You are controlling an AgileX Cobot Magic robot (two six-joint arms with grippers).
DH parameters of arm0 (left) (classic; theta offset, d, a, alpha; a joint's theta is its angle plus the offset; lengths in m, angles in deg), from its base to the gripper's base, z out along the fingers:
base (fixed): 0 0 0 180
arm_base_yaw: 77.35 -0.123 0 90
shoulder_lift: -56.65 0 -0.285 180
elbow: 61.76 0 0.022 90
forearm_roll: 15.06 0.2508 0 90
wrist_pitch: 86.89 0 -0.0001 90
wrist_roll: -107.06 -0.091 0 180
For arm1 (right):
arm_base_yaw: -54.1 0.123 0 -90
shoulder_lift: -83.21 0 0.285 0
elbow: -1.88 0 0.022 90
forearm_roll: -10.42 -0.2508 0 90
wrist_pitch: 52.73 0 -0.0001 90
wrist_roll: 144.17 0.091 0 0
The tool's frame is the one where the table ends.
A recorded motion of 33 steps. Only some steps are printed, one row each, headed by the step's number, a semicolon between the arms.
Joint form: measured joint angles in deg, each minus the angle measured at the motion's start. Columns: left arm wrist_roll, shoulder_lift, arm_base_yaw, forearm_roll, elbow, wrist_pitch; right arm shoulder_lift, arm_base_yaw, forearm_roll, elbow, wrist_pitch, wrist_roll.
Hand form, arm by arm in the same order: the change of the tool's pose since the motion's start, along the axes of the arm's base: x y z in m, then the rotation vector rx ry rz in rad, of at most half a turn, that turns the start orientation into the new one. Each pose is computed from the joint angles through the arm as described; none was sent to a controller.
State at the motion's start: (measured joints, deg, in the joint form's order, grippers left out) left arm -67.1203 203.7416 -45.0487 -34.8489 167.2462 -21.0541; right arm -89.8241 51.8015 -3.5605 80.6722 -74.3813 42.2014
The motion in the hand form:
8: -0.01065 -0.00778 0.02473 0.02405 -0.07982 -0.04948; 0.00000 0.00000 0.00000 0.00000 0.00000 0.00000
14: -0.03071 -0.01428 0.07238 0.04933 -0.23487 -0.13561; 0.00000 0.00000 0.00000 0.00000 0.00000 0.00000
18: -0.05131 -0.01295 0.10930 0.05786 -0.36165 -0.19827; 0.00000 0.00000 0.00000 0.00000 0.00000 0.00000
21: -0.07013 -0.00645 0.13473 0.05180 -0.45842 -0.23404; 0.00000 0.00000 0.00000 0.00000 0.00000 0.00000
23: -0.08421 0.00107 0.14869 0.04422 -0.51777 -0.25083; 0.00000 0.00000 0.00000 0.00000 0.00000 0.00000
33: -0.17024 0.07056 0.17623 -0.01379 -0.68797 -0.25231; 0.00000 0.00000 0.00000 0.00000 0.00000 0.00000
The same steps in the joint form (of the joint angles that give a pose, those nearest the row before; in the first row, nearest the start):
8: -0.56 -2.91 1.91 3.51 0.04 0.04; 0.00 0.00 0.00 0.00 0.00 0.00
14: -2.92 -9.00 4.71 8.94 -0.95 -0.75; 0.00 0.00 0.00 0.00 0.00 0.00
18: -5.44 -15.38 6.68 12.57 -4.65 -3.16; 0.00 0.00 0.00 0.00 0.00 0.00
21: -7.29 -21.53 7.92 14.70 -10.12 -6.82; 0.00 0.00 0.00 0.00 0.00 0.00
23: -8.32 -26.18 8.56 15.83 -15.05 -9.92; 0.00 0.00 0.00 0.00 0.00 0.00
33: -9.60 -52.59 9.74 17.94 -46.53 -24.70; 0.00 0.00 0.00 0.00 0.00 0.00

